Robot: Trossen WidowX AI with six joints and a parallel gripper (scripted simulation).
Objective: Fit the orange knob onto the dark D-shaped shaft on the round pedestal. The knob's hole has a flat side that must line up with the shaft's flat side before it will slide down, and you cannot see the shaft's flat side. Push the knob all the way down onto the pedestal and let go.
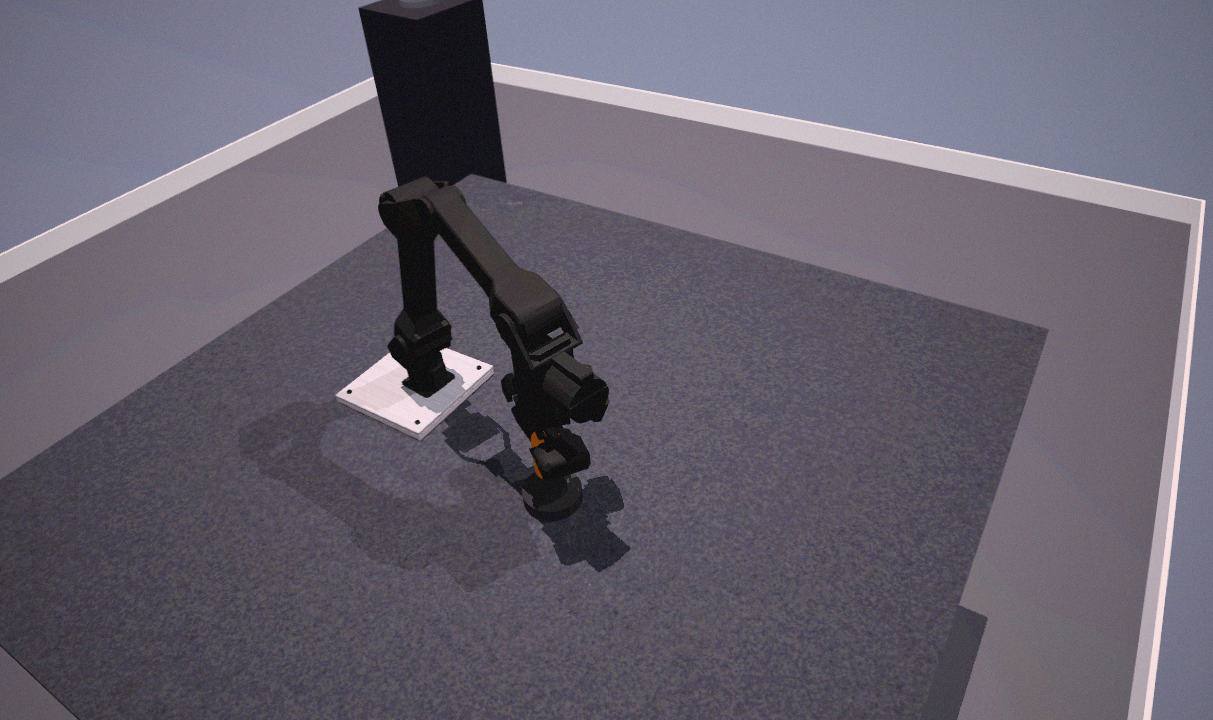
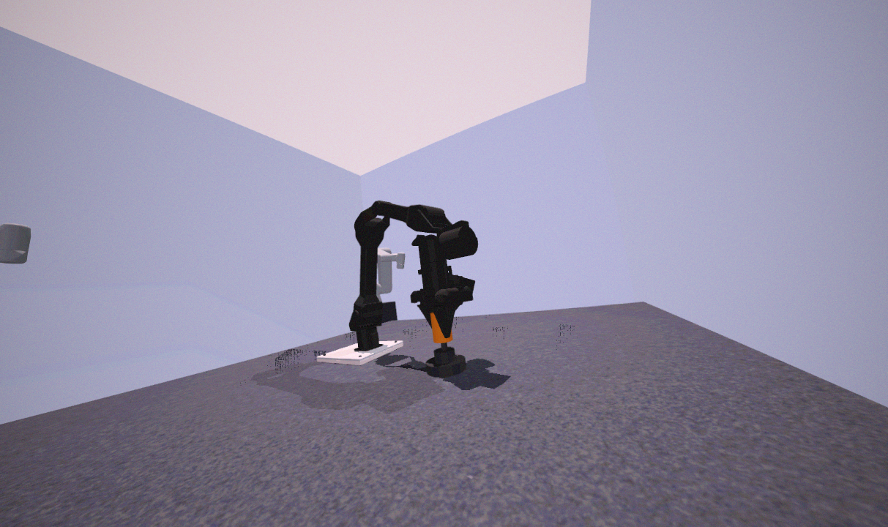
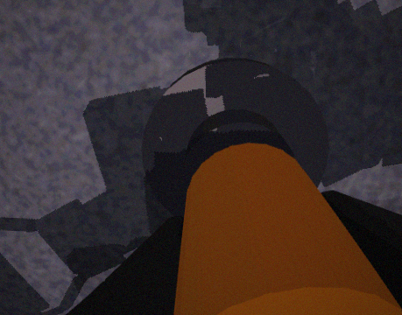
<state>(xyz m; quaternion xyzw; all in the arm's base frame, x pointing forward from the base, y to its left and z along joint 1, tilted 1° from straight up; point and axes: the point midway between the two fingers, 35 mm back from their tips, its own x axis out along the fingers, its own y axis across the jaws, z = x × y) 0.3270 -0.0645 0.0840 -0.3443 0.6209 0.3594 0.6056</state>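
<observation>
Right now the orange knob is 2 cm above my gripper tip. Round my gripper tip: dark round pedestal (4 cm below).
</observation>
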